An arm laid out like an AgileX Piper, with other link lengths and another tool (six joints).
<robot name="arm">
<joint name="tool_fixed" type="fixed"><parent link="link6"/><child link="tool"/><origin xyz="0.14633 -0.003 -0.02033" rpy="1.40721 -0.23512 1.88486"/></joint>
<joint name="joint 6" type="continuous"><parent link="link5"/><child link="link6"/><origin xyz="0.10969 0 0.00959" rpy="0 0 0"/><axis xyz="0.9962 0 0.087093"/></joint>
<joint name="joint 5" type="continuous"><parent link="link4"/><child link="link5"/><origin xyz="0 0 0" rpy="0 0 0"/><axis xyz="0 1 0"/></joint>
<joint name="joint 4" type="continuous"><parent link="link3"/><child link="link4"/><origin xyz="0.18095 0 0.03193" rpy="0 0 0"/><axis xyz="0.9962 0 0.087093"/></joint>
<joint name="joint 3" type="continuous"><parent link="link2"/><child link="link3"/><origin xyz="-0.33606 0 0.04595" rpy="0 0 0"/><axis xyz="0 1 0"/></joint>
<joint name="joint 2" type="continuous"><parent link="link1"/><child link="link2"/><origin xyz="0 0 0" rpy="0 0 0"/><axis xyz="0 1 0"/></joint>
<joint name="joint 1" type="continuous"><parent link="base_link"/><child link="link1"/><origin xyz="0 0 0.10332" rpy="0 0 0"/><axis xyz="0 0 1"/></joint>
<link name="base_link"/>
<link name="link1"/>
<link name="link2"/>
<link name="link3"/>
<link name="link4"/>
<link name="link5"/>
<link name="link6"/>
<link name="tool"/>
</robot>
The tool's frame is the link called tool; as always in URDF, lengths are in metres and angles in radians. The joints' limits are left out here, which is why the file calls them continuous.
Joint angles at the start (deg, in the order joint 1, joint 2, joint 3, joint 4, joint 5, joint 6):
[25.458 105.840 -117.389 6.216 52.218 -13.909]
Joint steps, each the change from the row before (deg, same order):
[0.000 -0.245 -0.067 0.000 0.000 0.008]
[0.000 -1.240 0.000 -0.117 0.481 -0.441]
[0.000 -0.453 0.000 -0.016 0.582 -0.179]
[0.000 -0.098 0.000 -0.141 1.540 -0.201]
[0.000 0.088 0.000 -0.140 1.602 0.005]
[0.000 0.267 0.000 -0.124 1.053 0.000]
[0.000 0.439 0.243 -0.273 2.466 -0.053]
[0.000 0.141 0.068 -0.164 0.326 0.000]
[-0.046 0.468 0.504 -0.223 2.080 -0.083]
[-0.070 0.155 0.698 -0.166 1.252 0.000]
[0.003 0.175 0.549 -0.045 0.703 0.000]
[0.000 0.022 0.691 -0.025 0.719 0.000]
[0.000 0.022 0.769 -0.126 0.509 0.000]
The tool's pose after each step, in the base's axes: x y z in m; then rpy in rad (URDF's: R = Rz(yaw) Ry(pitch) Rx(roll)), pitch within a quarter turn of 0, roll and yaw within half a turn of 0. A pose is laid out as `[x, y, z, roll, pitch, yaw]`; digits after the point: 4 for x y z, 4 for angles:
[0.4406, 0.2242, 0.3106, 2.1386, -0.2867, 2.2689]
[0.4355, 0.2211, 0.3197, 2.1269, -0.2749, 2.2768]
[0.4324, 0.2196, 0.3216, 2.1296, -0.2724, 2.2787]
[0.4280, 0.2172, 0.3174, 2.1561, -0.2729, 2.2755]
[0.4239, 0.2150, 0.3115, 2.1864, -0.2773, 2.2691]
[0.4219, 0.2137, 0.3059, 2.2102, -0.2805, 2.2636]
[0.4158, 0.2100, 0.2935, 2.2671, -0.2872, 2.2508]
[0.4153, 0.2091, 0.2910, 2.2773, -0.2866, 2.2476]
[0.4095, 0.2052, 0.2785, 2.3325, -0.2929, 2.2339]
[0.4048, 0.2018, 0.2700, 2.3707, -0.2975, 2.2226]
[0.4016, 0.2002, 0.2638, 2.3964, -0.3016, 2.2159]
[0.3976, 0.1983, 0.2581, 2.4221, -0.3059, 2.2091]
[0.3942, 0.1961, 0.2526, 2.4459, -0.3079, 2.2021]

